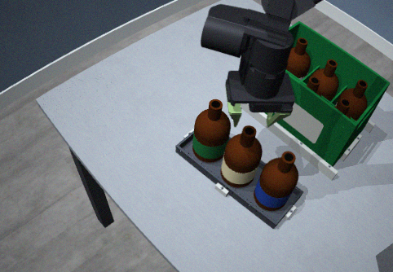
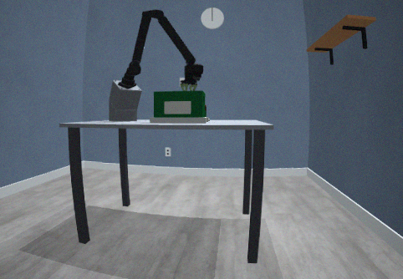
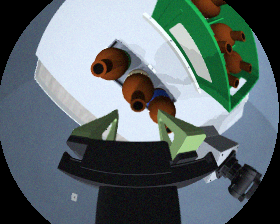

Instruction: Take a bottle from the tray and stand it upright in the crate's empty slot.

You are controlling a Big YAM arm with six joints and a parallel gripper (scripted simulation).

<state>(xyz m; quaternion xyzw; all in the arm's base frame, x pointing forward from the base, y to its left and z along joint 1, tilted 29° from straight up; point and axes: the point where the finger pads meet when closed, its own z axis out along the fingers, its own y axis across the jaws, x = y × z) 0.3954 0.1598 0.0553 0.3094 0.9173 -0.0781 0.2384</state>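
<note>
The brown bottle is 10 cm below my hand. Also, from my hand: grey tray 18 cm below; crate 1 cm behind, 25 cm to the right, 10 cm below.
</note>
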